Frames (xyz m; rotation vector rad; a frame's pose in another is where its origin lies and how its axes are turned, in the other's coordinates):
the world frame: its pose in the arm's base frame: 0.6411 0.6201 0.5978 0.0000 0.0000 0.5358
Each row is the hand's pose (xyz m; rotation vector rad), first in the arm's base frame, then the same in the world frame.
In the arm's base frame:
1: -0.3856 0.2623 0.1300 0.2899 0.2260 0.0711
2: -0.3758 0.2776 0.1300 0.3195 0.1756 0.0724
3: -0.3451 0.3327 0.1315 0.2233 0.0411 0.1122
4: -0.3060 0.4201 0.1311 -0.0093 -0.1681 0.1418
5: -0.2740 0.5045 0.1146 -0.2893 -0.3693 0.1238
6: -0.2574 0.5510 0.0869 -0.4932 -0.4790 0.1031
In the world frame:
1: -1.0655 0.2165 -0.4678 0.3423 0.1424 -0.4586
2: -1.0492 0.2247 -0.4678 0.3577 0.0855 -0.4574
3: -0.9947 0.2564 -0.4663 0.2278 -0.0196 -0.4213
4: -0.9165 0.3116 -0.4667 -0.0538 -0.1605 -0.3927
5: -0.8459 0.3678 -0.4832 -0.3791 -0.2813 -0.4021
6: -0.8079 0.3993 -0.5109 -0.6066 -0.3337 -0.4113

